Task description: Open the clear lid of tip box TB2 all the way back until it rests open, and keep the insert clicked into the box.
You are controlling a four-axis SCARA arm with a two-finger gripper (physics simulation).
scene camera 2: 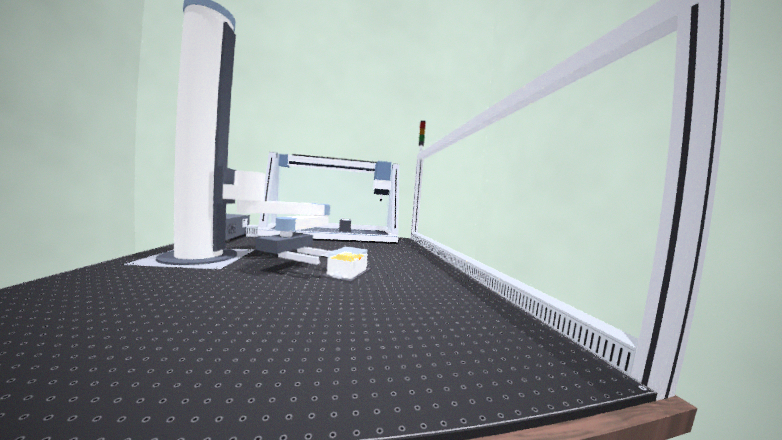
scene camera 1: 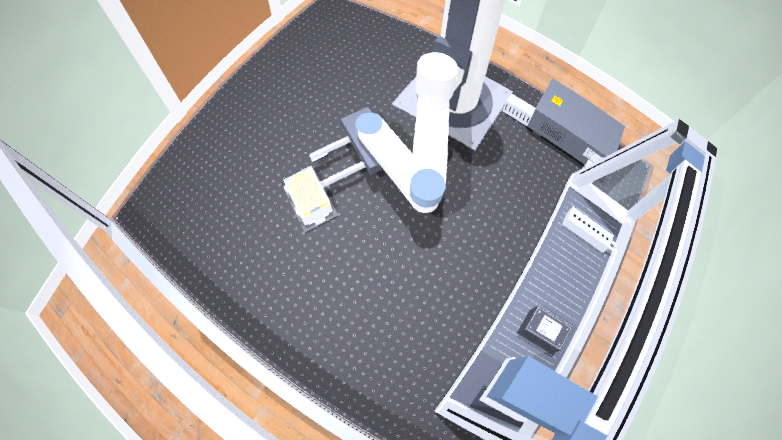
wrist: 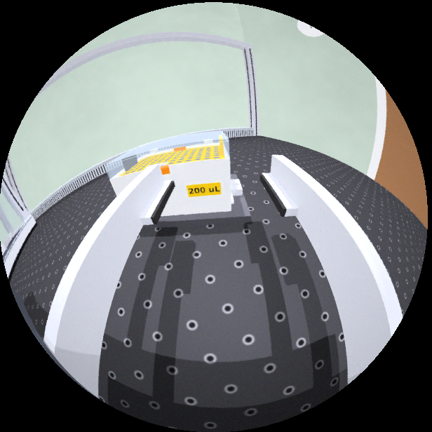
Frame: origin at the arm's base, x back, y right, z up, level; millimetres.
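Where they show: gripper, between the fingertips: [scene camera 2: 326, 257] [scene camera 1: 317, 170]; arm's base, origin of its link: [scene camera 2: 199, 259] [scene camera 1: 455, 98].
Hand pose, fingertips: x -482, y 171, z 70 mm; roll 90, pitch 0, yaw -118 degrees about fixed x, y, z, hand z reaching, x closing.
Things, the pixels of their top centre, and the offset from my fingertips. "pt": a spot on its surface instead. Level surfaces: height alone.
- Tip box TB2, centre of its top: [scene camera 1: 305, 190] [scene camera 2: 348, 251] dx -70, dy -19, dz +20 mm
- clear lid, a spot on its surface: [scene camera 2: 352, 250] pt dx -82, dy -31, dz +20 mm
- grey control box, a spot on its surface: [scene camera 1: 582, 123] pt dx +578, dy -577, dz +58 mm
- gantry deck, height of its surface: dz -8 mm
- white rack, a spot on its surface: [scene camera 1: 589, 227] pt dx +273, dy -731, dz +37 mm
- dark block, a spot on its surface: [scene camera 1: 546, 328] pt dx -52, dy -739, dz +63 mm
Tip box TB2 [scene camera 1: 314, 218] [scene camera 2: 341, 267] [wrist: 200, 204] stands upright on a low grey base. In the wrist view its yellow insert [wrist: 180, 159] sits level in the top, and an orange tab and the "200 uL" label show on the front. The clear lid [wrist: 200, 139] [scene camera 2: 352, 250] appears to lie down over the insert; a small gap cannot be ruled out. My gripper [scene camera 1: 319, 170] [scene camera 2: 323, 256] [wrist: 215, 168] is shut, its fingers at their narrow spacing with nothing between. The left finger in the wrist view is close in front of the box and hides its left front; contact cannot be told.
The arm's column [scene camera 2: 196, 131] stands behind the gripper. A grey control box [scene camera 1: 582, 123] is near the back right edge. On the right, a gantry deck [scene camera 1: 568, 273] carries a white rack [scene camera 1: 589, 227] and a dark block [scene camera 1: 546, 328] [scene camera 2: 345, 224]. Frame rails border the table.
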